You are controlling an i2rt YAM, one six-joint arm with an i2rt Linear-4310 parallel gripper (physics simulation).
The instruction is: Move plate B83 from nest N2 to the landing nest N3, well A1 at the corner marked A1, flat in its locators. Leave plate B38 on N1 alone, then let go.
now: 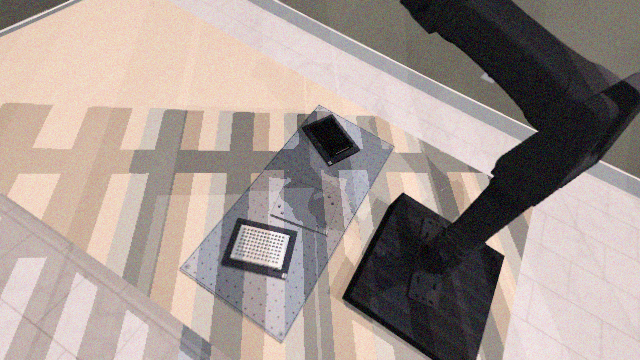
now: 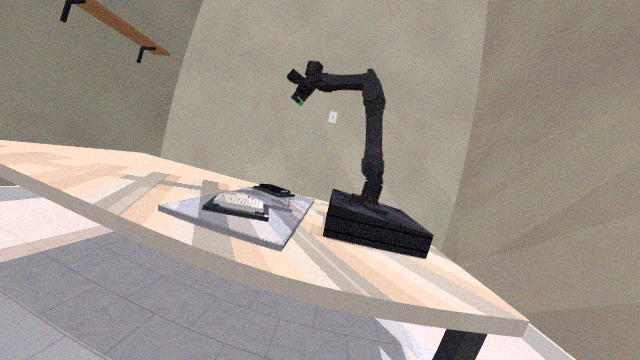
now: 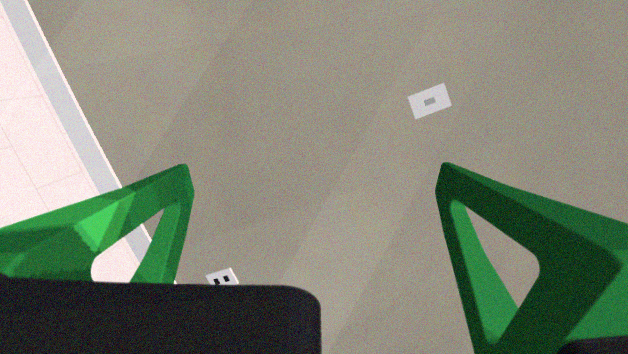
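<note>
A white well plate (image 1: pixel 260 247) (image 2: pixel 237 202) lies in a dark nest (image 1: pixel 231 263) near one end of the perforated board. A black plate (image 1: pixel 329 135) (image 2: pixel 273 189) lies in another dark nest at the far end. Each dark nest has a small white corner mark. Between them is a flat clear-grey nest (image 1: pixel 306 212) with small locator pegs and no plate on it. Plate and nest labels are too small to read, so I cannot tell which plate is B83. My gripper (image 2: pixel 300 102) (image 3: pixel 314 177) is open and empty, high above the board, its green fingers wide apart.
The grey perforated board (image 1: pixel 280 320) (image 2: pixel 280 240) lies on the striped wooden table (image 2: pixel 350 270). The black arm base (image 1: pixel 425 295) (image 2: pixel 377 225) stands close beside the board. A wall plate (image 3: pixel 430 101) and a socket (image 3: pixel 222 276) are on the wall. A wooden shelf (image 2: pixel 120 25) hangs at upper left.
</note>
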